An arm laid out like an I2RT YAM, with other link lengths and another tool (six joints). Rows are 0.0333 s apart.
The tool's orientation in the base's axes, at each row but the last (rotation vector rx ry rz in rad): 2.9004, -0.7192, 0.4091; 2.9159, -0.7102, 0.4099; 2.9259, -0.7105, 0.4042; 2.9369, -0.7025, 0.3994; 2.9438, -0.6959, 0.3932; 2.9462, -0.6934, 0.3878; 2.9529, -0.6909, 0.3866; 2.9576, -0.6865, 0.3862; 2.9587, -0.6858, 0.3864; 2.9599, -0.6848, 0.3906; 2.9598, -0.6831, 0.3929; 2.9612, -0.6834, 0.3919; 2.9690, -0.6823, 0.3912
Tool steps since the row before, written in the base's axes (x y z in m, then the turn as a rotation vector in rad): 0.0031, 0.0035, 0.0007, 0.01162, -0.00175, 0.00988; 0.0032, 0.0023, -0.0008, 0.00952, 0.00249, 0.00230; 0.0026, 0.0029, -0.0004, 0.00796, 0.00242, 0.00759; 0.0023, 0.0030, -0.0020, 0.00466, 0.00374, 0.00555; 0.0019, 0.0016, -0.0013, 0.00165, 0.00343, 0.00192; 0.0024, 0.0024, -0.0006, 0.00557, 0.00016, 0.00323; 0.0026, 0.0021, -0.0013, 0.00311, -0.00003, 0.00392; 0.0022, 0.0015, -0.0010, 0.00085, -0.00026, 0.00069; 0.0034, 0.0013, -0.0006, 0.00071, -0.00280, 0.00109; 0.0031, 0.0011, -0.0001, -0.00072, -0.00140, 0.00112; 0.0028, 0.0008, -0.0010, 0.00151, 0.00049, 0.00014; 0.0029, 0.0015, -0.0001, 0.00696, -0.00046, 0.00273; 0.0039, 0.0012, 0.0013, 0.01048, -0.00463, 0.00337
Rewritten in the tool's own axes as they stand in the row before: 0.0013, -0.0045, -0.0006, 0.01351, -0.00341, -0.00644; 0.0015, -0.0036, 0.0011, 0.00770, -0.00653, -0.00041; 0.0008, -0.0038, 0.0005, 0.00788, -0.00554, -0.00583; 0.0001, -0.0038, 0.0020, 0.00392, -0.00528, -0.00483; 0.0006, -0.0023, 0.0014, 0.00047, -0.00375, -0.00198; 0.0009, -0.0032, 0.0008, 0.00561, -0.00255, -0.00189; 0.0010, -0.0031, 0.0015, 0.00374, -0.00127, -0.00308; 0.0010, -0.0023, 0.0013, 0.00103, -0.00013, -0.00044; 0.0022, -0.0027, 0.0012, 0.00208, 0.00222, -0.00052; 0.0022, -0.0024, 0.0007, 0.00026, 0.00159, -0.00106; 0.0018, -0.0020, 0.0015, 0.00114, -0.00110, 0.00015; 0.0019, -0.0026, 0.0006, 0.00696, -0.00260, -0.00097; 0.0032, -0.0028, -0.0005, 0.01193, -0.00039, -0.00026
